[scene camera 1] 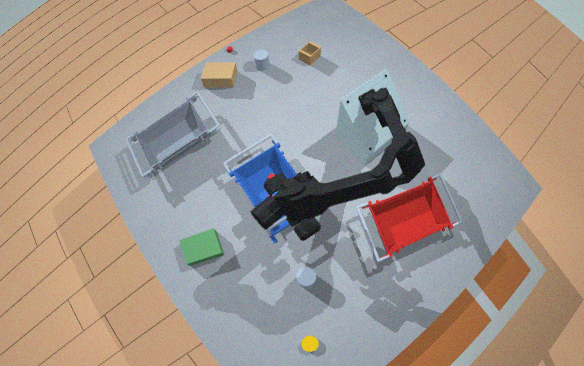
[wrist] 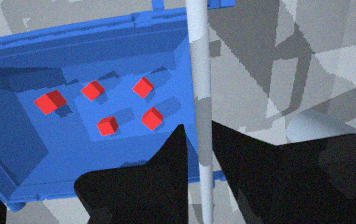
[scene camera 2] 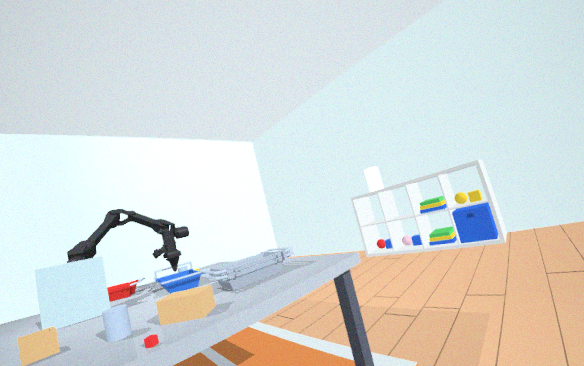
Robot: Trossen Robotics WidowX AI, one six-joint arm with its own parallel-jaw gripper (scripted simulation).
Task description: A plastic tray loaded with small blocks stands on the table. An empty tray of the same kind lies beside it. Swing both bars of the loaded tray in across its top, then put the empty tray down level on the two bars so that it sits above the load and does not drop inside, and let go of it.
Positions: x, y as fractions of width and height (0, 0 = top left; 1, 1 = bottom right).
Labels:
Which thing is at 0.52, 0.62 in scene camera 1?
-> My gripper.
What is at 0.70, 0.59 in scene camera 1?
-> A red tray.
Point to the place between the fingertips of my gripper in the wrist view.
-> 0.55, 0.57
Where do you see a green block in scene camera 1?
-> At 0.35, 0.67

